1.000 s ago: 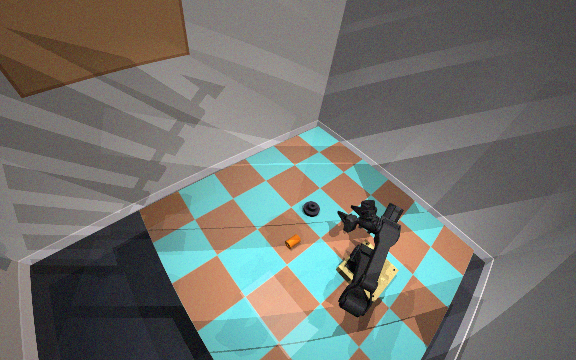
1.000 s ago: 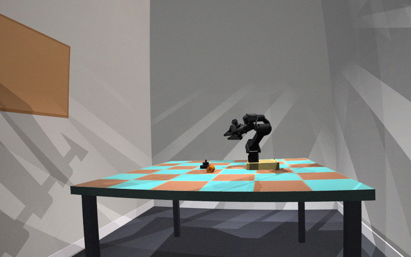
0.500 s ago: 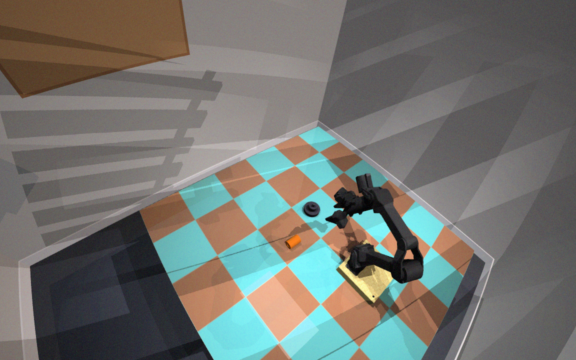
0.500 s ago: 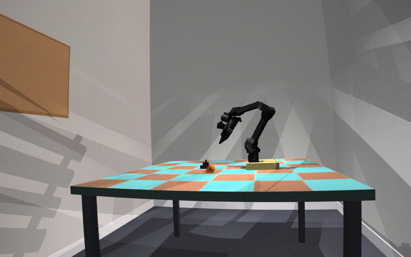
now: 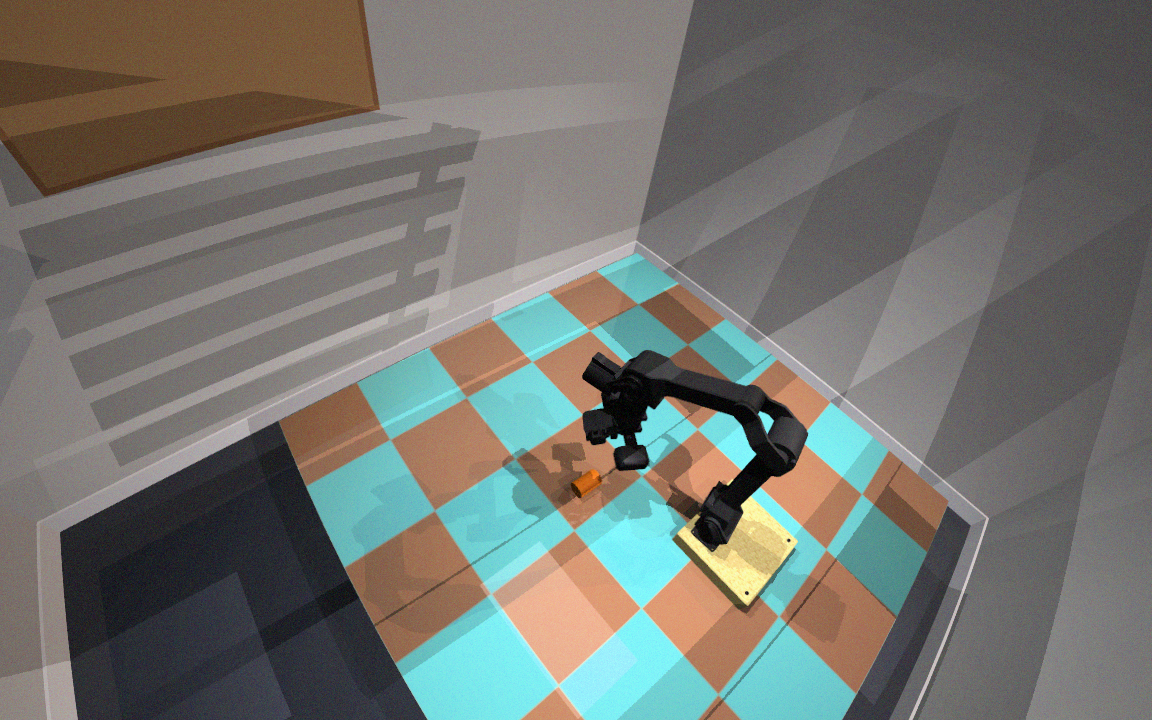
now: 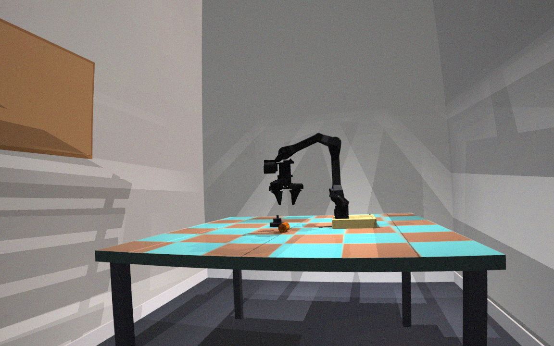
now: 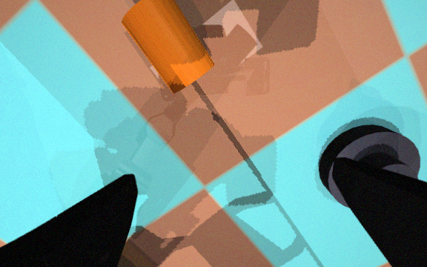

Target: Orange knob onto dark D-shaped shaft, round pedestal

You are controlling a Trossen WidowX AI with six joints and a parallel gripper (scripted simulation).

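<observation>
My gripper tip is now 70 mm to the right of the orange knob and 100 mm above it. From my gripper tip the other things lie so: dark round pedestal (70 mm ahead, 140 mm to the right, 90 mm below).
</observation>
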